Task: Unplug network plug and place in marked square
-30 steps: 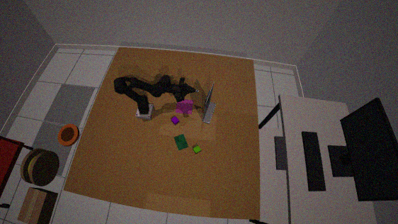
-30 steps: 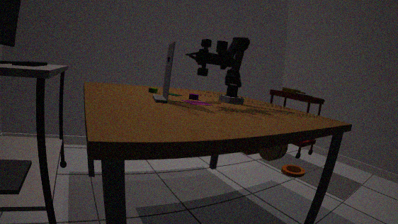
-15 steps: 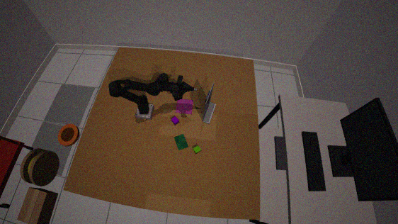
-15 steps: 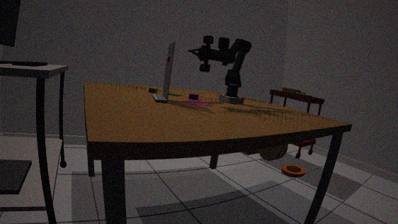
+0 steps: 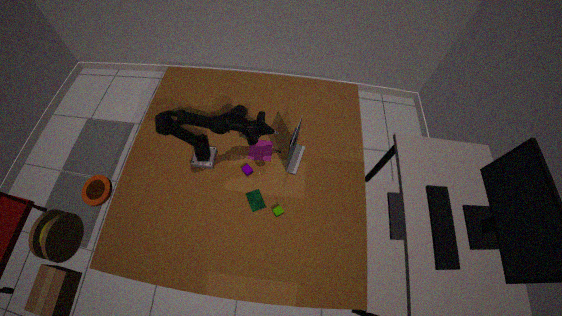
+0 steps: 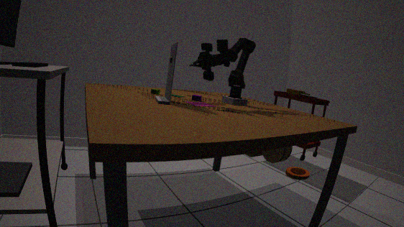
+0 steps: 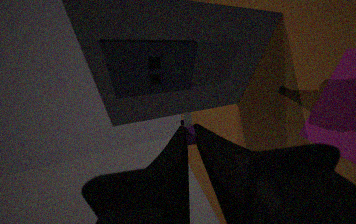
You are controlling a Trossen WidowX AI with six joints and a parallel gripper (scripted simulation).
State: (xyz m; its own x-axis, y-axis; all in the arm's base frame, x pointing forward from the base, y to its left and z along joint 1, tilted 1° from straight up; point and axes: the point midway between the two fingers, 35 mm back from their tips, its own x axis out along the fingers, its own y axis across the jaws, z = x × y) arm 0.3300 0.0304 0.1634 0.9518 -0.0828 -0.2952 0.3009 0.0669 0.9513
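Now: gripper tip 19 cm above the magenta marked square, 7 cm past it and 1 cm to the right of it. Also, from my gripper tip: grey upright panel (10 cm ahead, 6 cm to the right, 6 cm below); grey network plug (1 cm ahead); green flat card (27 cm to the right, 19 cm below, 10 cm behind).
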